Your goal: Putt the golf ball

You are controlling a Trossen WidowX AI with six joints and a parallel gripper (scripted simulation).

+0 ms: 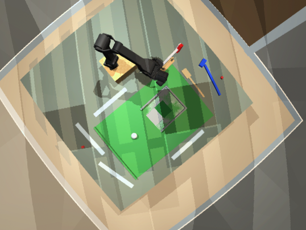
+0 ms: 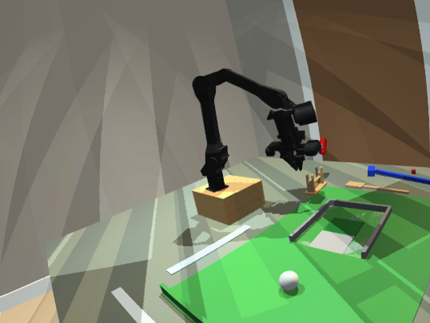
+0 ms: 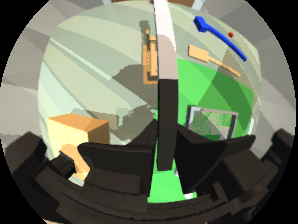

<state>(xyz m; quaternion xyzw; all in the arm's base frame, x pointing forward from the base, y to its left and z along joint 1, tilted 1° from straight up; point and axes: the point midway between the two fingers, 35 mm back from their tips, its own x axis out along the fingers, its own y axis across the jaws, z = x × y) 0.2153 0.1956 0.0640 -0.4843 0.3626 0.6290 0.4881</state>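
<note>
My gripper tip is now 30 mm past the red putter, 110 mm to the right of it and 30 mm below it. Round my gripper tip: blue putter: 200 mm ahead, 350 mm to the left, 110 mm below; then white golf ball: 280 mm ahead, 340 mm to the right, 100 mm below; then wooden rack: 40 mm behind, 130 mm to the left, 90 mm below.
</note>
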